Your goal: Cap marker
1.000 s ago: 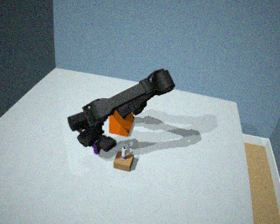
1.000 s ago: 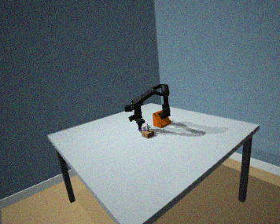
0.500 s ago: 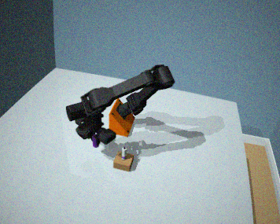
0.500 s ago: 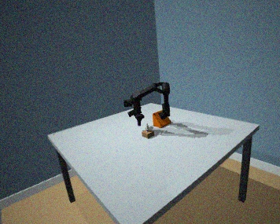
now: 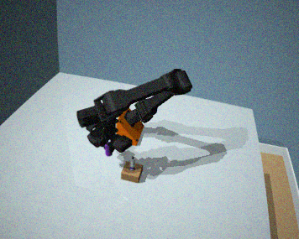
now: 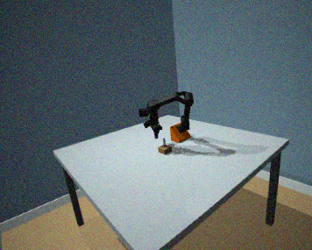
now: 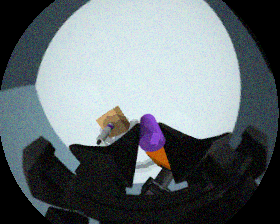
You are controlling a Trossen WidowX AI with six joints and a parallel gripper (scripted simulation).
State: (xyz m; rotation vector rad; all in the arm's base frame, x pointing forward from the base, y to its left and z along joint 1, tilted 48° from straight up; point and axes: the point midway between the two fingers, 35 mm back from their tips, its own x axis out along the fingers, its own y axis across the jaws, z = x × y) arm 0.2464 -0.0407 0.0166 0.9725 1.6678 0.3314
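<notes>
My gripper tip is 10 cm to the right of the holder block, 7 cm above it and 1 cm short of it. Also, from my gripper tip: purple cap: 1 cm above.
</notes>
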